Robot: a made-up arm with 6 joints.
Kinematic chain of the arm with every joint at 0, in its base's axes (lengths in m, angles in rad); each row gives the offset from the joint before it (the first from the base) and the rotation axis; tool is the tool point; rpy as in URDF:
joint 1: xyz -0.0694 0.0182 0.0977 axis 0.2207 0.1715 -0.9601
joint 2: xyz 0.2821 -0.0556 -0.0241 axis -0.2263 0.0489 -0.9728
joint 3: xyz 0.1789 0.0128 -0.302 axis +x
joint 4: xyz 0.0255 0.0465 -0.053 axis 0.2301 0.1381 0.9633
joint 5: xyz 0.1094 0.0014 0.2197 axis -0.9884 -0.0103 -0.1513
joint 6: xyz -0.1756 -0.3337 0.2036 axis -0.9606 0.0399 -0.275
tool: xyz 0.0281 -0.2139 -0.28 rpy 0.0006 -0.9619 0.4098
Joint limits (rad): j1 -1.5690..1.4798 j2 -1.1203..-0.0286 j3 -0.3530..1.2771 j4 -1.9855..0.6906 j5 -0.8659..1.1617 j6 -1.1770..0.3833
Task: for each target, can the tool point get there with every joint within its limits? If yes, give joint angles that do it. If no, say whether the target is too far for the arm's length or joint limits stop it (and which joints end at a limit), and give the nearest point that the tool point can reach.
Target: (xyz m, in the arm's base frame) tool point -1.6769 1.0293 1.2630
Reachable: no: too far | nearest point -0.5252 0.4997 0.3210 | short by 1.579 m
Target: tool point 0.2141 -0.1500 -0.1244
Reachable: yes | joints 0.1909 -0.8075 0.9309 -1.2230 0.4797 -0.9478
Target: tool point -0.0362 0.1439 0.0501
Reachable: yes | joints 0.3055 -0.9275 -0.2065 -1.6978 0.8990 -0.7249
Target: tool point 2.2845 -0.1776 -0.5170
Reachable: no: too far | nearest point 1.0205 -0.0419 -0.3324 | short by 1.285 m
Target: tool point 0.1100 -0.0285 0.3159
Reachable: yes | joints -1.0418 -0.1623 0.6322 -1.2855 0.7203 0.0727
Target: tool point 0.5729 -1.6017 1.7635
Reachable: no: too far | nearest point 0.2760 -0.5826 0.4245 | short by 1.709 m
